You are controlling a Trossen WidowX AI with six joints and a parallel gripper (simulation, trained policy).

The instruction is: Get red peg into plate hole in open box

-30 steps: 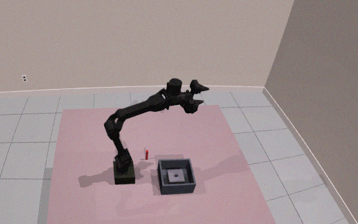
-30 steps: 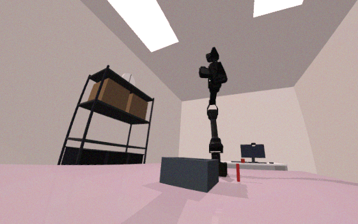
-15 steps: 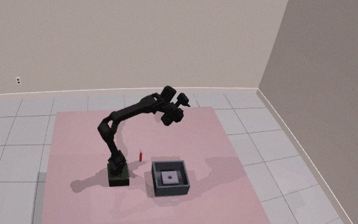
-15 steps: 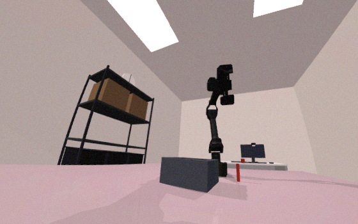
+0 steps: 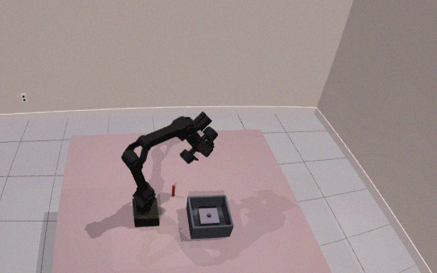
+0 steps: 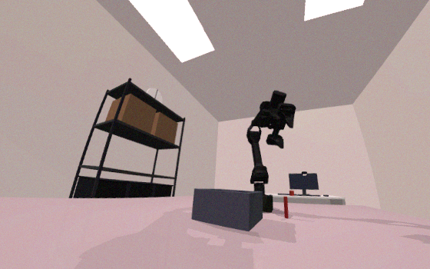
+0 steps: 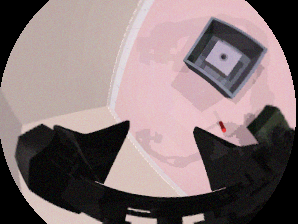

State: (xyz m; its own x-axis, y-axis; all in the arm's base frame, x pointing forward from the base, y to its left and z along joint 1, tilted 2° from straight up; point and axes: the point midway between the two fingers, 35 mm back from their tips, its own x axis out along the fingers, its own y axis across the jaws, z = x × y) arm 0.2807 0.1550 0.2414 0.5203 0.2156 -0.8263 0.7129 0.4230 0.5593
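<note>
Now: gripper tip 240 mm above the red peg, 140 mm past it and 20 mm to the left of it. From my gripper tip the other things lie so: light grey plate 240 mm below, 200 mm to the right, 10 mm ahead; then dark box 260 mm below, 200 mm to the right, 10 mm ahead.
</note>
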